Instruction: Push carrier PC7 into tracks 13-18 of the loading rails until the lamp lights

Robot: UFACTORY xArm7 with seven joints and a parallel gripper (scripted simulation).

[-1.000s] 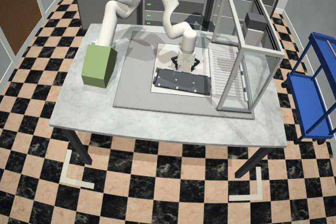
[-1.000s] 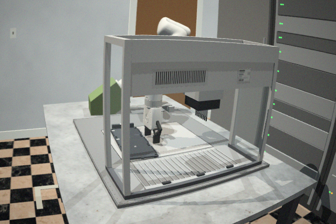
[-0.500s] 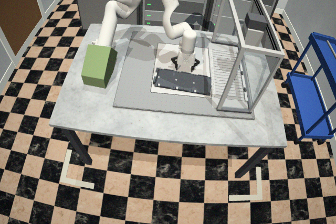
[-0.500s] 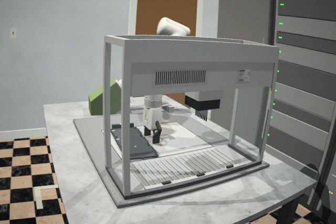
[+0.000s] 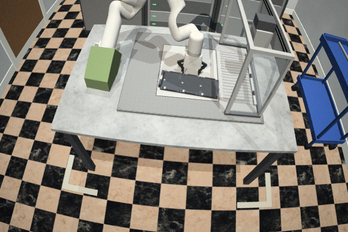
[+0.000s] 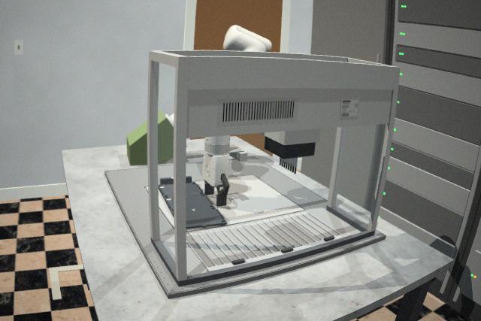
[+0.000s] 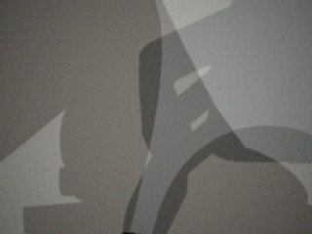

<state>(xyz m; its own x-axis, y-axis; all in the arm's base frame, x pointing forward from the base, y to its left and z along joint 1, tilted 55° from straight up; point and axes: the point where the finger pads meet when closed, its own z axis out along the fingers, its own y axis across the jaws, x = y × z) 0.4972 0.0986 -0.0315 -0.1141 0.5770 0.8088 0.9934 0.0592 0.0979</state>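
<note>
Now: hand 1 cm short of the carrier PC7 and 9 cm to the left of it.
</note>
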